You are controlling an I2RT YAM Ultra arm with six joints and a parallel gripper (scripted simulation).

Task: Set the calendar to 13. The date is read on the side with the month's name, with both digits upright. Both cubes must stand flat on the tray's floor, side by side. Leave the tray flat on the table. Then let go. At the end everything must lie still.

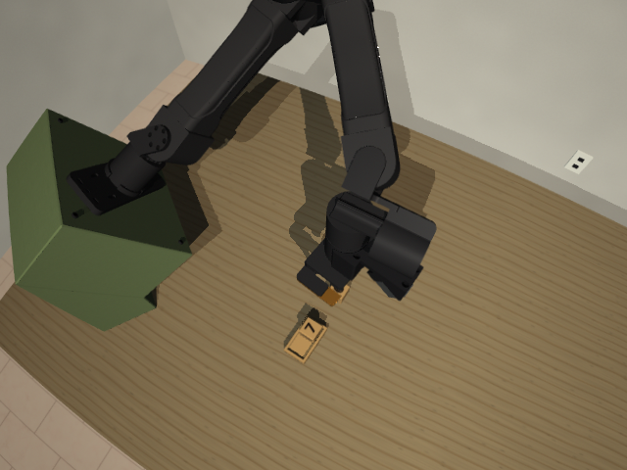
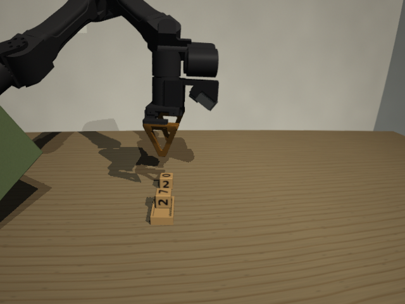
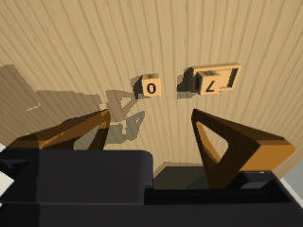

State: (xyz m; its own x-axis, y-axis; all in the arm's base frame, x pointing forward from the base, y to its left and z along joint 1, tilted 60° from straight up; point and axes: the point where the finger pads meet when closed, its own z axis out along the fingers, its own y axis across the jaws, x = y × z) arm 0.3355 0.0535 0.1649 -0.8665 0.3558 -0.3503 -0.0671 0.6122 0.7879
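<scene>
Right now my hand is 90 mm above the wooden cube. From my hand the other things lie so: wooden tray (110 mm to the right, 100 mm below, 20 mm ahead).
</scene>
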